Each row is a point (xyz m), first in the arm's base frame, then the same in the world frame.
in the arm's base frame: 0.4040 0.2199 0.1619
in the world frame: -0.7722 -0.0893 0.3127
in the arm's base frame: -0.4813 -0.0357 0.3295
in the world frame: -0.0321 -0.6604 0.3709
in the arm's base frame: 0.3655 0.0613 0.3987
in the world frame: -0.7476 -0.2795 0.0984
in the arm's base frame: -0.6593 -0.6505 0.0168
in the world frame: -0.1651 -1.2542 0.7412
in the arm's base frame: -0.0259 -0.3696 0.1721
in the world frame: -0.6011 -0.7891 0.4286
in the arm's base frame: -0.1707 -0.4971 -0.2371
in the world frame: -0.6022 -0.9075 0.8652
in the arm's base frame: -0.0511 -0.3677 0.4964
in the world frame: -0.5106 -0.8368 0.1198
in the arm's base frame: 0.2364 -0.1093 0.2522
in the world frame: -0.7247 -0.4650 0.2781
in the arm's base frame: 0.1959 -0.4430 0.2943
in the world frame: -0.8039 -0.7939 0.2601
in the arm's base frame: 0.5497 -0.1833 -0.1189
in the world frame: -1.1124 -0.3765 0.5666
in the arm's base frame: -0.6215 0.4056 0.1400
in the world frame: 0.2202 -0.2773 0.5706
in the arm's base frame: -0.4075 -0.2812 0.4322
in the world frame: -0.1693 -0.8747 0.2635
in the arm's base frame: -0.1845 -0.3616 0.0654
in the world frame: -0.4767 -0.8245 0.5696
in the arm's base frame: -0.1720 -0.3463 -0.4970
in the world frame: -0.5985 -0.7357 1.1117
